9 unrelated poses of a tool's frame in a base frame.
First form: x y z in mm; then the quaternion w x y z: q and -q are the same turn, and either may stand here.
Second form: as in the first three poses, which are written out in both.
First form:
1: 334, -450, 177, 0.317, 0.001, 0.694, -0.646
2: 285, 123, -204, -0.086, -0.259, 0.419, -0.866
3: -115, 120, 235, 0.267, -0.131, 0.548, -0.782
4: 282, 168, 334, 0.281, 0.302, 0.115, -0.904
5: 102, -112, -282, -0.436, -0.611, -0.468, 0.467
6: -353, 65, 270, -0.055, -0.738, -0.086, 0.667
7: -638, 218, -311, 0.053, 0.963, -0.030, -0.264
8: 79, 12, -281, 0.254, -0.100, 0.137, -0.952
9: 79, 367, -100, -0.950, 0.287, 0.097, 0.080
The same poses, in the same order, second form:
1: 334, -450, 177, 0.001, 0.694, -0.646, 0.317
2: 285, 123, -204, 0.259, -0.419, 0.866, 0.086
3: -115, 120, 235, -0.131, 0.548, -0.782, 0.267
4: 282, 168, 334, 0.302, 0.115, -0.904, 0.281
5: 102, -112, -282, 0.611, 0.468, -0.467, 0.436
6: -353, 65, 270, 0.738, 0.086, -0.667, 0.055
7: -638, 218, -311, 0.963, -0.030, -0.264, 0.053
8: 79, 12, -281, -0.100, 0.137, -0.952, 0.254
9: 79, 367, -100, -0.287, -0.097, -0.080, 0.950
